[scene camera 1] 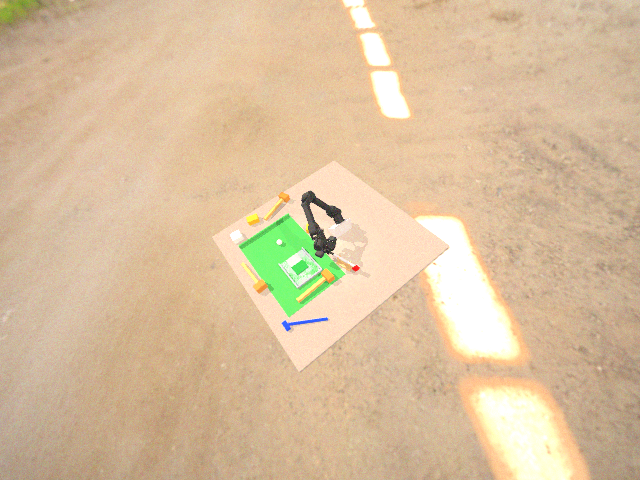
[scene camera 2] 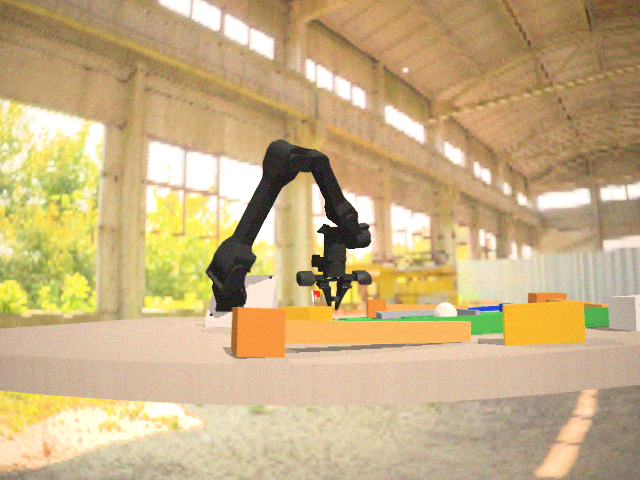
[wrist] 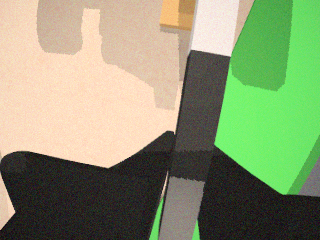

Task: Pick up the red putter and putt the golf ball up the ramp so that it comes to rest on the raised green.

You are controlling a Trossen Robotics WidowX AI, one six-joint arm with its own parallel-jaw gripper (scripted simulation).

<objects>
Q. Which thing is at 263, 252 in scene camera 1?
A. A green mat.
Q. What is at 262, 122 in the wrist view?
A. A green mat.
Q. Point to a yellow cube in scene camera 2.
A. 552, 322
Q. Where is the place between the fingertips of my gripper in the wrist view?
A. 183, 140
</objects>
